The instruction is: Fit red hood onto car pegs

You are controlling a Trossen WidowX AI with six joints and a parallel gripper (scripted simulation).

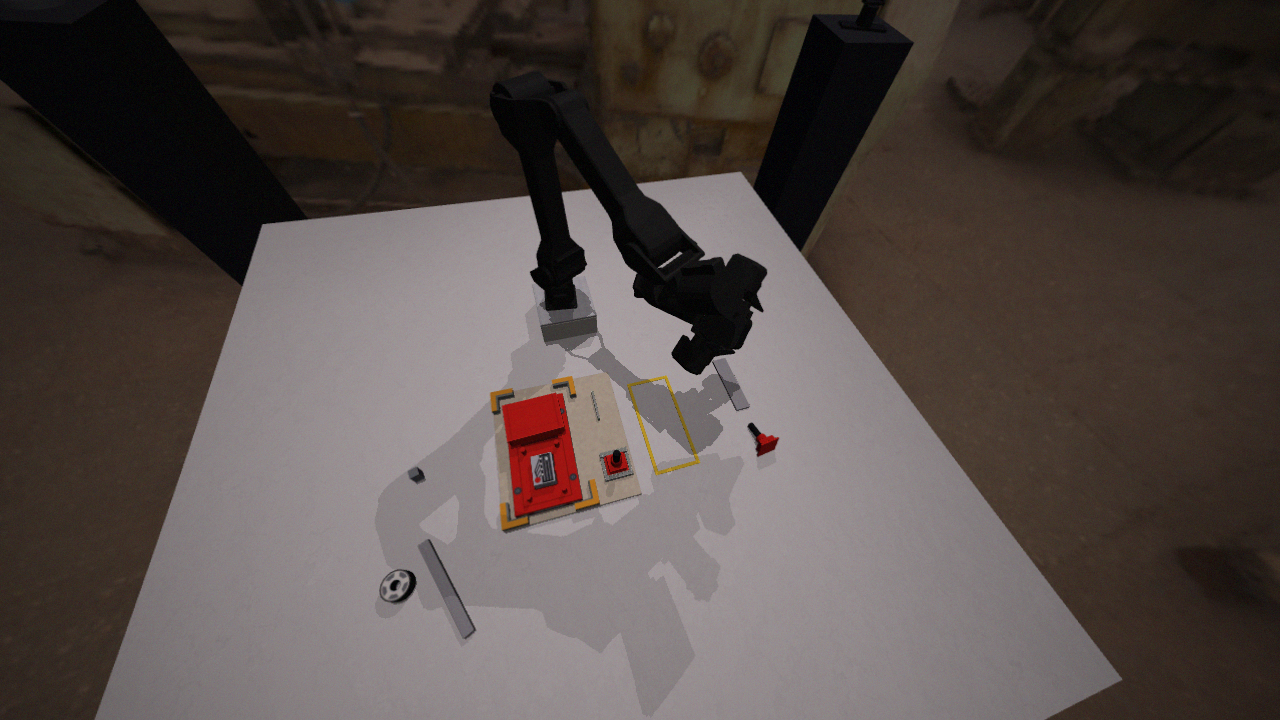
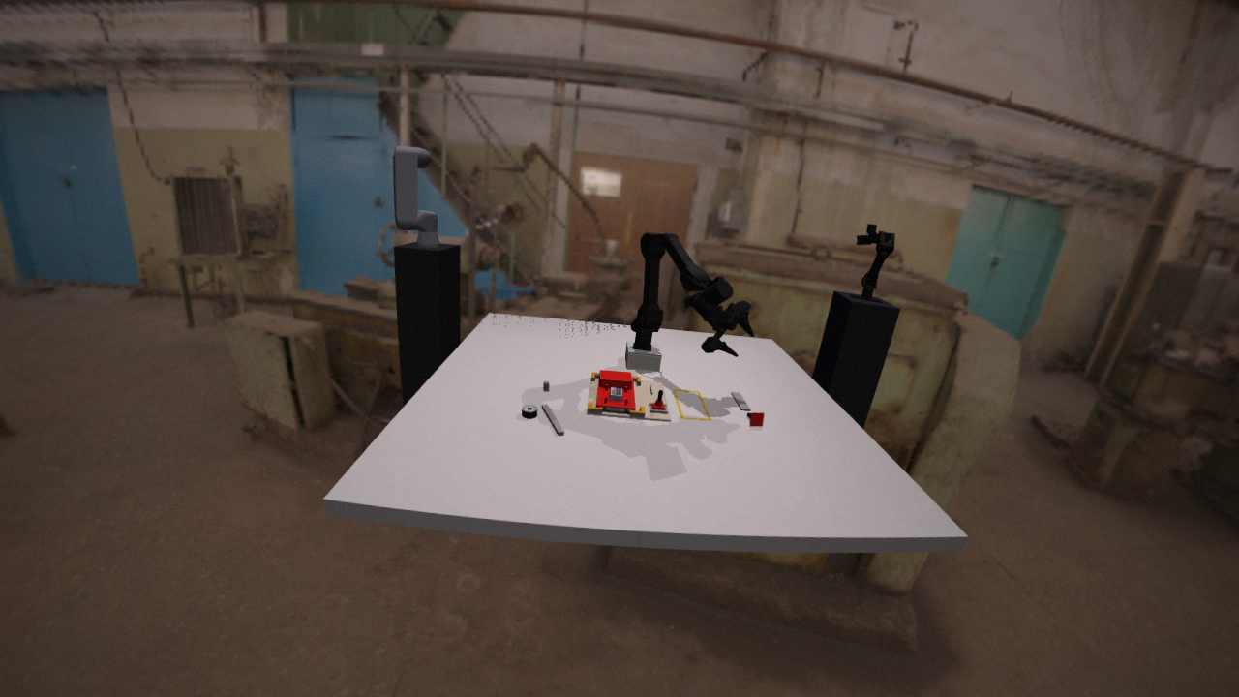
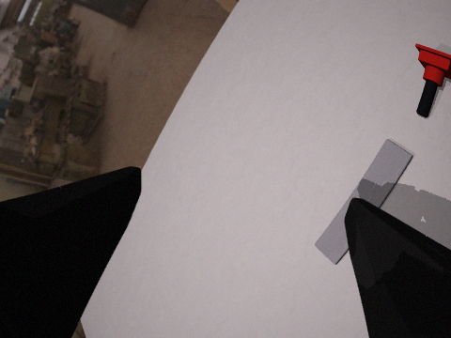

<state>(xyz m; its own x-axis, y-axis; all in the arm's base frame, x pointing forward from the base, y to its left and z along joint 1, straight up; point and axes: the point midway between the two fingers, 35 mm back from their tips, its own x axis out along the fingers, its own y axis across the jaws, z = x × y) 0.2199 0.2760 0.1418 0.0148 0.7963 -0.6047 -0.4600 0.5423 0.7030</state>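
Right now my gripper tip is 370 mm to the left of the red hood, 140 mm above it and 40 mm short of it. Also, from my gripper tip: grey engine block 350 mm to the right, 160 mm below, 130 mm ahead; wheel 570 mm to the right, 260 mm ahead, 170 mm below.
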